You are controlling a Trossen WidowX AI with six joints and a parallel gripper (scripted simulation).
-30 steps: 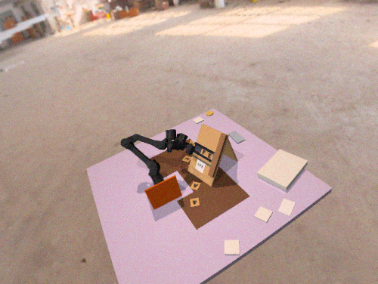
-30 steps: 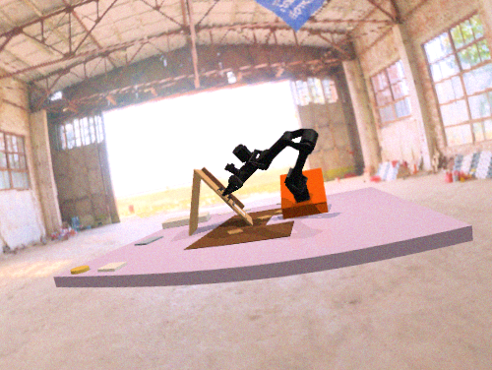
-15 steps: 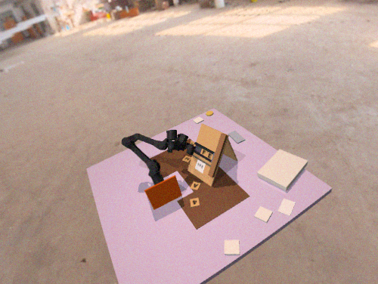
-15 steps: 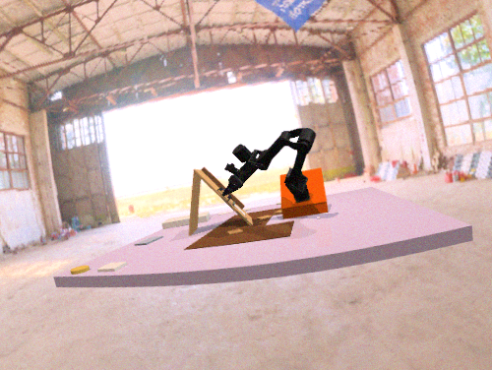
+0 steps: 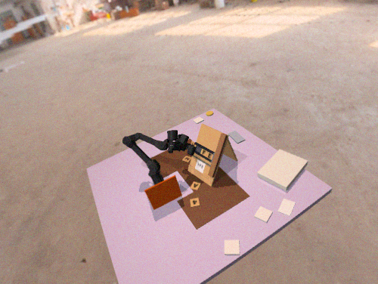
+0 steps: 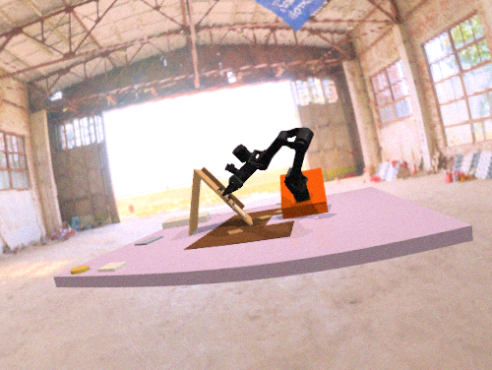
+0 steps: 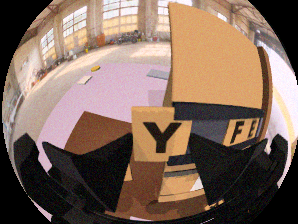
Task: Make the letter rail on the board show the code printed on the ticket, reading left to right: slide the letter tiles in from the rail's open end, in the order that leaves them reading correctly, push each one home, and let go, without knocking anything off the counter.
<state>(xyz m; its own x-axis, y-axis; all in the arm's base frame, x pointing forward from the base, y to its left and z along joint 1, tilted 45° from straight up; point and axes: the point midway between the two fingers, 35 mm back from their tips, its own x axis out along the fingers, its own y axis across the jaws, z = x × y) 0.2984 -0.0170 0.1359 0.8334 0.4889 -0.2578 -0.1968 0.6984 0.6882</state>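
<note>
Right now the white ticket is 3 cm behind my gripper tip, 12 cm to the right of it and 8 cm below it. The rest, counted from my gripper tip: cream slab: 39 cm ahead, 46 cm to the right, 14 cm below; then brown mat: 13 cm behind, 10 cm to the right, 16 cm below; then grey plate: 40 cm ahead, 3 cm to the left, 15 cm below.
</note>
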